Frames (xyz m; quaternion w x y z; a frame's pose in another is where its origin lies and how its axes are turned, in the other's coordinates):
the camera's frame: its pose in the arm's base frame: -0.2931 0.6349 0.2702 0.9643 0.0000 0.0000 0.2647
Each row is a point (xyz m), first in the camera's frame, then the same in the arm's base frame.
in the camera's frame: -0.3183 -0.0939 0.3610
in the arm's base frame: -0.5189 0.3917 0.6312
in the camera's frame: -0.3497 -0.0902 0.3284
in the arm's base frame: -0.5477 0.3788 0.5986
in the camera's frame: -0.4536 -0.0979 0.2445
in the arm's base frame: -0.6332 0.3191 0.5147
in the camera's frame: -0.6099 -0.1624 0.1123
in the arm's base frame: -0.7346 0.1839 0.3825
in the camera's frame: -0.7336 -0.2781 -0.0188
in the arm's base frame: -0.7819 0.0212 0.2514
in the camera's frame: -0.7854 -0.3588 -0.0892
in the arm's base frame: -0.7853 -0.0746 0.1810
